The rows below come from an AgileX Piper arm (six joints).
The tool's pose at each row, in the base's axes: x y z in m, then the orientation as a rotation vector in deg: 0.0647, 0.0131, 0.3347, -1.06, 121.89, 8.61; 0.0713, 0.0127, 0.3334, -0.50, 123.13, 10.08; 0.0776, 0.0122, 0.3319, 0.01, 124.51, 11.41; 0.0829, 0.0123, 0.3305, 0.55, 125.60, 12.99; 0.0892, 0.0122, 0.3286, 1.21, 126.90, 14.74; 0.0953, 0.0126, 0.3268, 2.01, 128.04, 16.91; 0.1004, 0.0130, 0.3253, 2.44, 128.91, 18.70; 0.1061, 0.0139, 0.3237, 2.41, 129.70, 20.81; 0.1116, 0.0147, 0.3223, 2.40, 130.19, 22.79; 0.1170, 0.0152, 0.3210, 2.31, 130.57, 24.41; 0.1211, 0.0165, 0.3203, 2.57, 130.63, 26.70; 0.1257, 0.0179, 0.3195, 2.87, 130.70, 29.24; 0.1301, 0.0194, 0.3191, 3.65, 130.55, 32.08
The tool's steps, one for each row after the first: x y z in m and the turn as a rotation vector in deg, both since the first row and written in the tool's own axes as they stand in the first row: -0.0024, -0.0010, 0.0062, -0.77, 1.26, 1.05; -0.0045, -0.0021, 0.0122, -1.45, 2.67, 2.00; -0.0062, -0.0025, 0.0175, -2.30, 3.82, 3.05; -0.0079, -0.0033, 0.0238, -3.21, 5.19, 4.26; -0.0096, -0.0035, 0.0299, -4.36, 6.44, 5.71; -0.0111, -0.0036, 0.0350, -5.39, 7.43, 6.73; -0.0127, -0.0033, 0.0408, -6.82, 8.41, 7.56; -0.0144, -0.0031, 0.0462, -8.16, 9.09, 8.33; -0.0162, -0.0031, 0.0515, -9.28, 9.64, 8.91; -0.0177, -0.0022, 0.0555, -10.76, 9.95, 9.98; -0.0194, -0.0012, 0.0600, -12.38, 10.34, 11.17; -0.0214, -0.0001, 0.0641, -14.05, 10.56, 12.81
